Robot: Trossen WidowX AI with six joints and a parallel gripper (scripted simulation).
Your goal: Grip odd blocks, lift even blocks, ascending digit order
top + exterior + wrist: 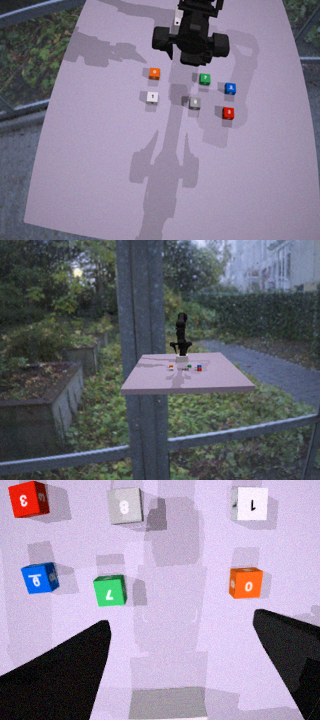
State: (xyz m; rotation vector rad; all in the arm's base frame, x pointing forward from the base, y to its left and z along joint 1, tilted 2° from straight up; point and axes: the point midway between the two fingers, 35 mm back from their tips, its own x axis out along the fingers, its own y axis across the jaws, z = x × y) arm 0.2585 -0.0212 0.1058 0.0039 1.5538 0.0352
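Right now my gripper tip is 12 cm above the orange block, 9 cm to the left of it and 2 cm past it. The rest, counted from my gripper tip: grey block (12 cm below, 7 cm ahead, 4 cm to the left); then white 1 block (12 cm below, 9 cm to the right, 7 cm ahead); then green block (12 cm below, 7 cm to the left, 2 cm behind).
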